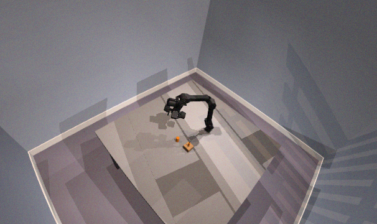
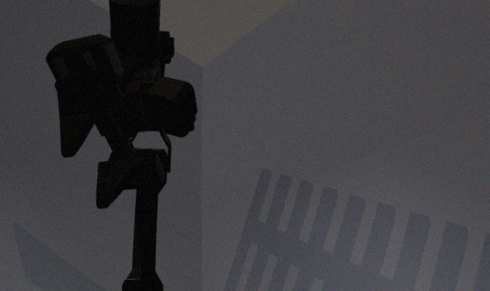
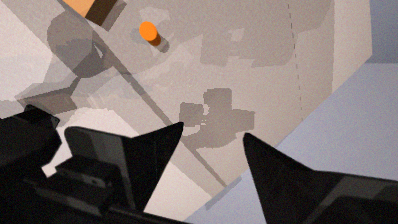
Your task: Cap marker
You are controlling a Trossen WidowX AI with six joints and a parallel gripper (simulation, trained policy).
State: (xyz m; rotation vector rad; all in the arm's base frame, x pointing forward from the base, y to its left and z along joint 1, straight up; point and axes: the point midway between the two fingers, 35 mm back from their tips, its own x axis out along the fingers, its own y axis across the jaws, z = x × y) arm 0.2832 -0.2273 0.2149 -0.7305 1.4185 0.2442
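Now: the orange cap 4 cm ahead of my gripper tip, 14 cm to the left of it and 16 cm below it.
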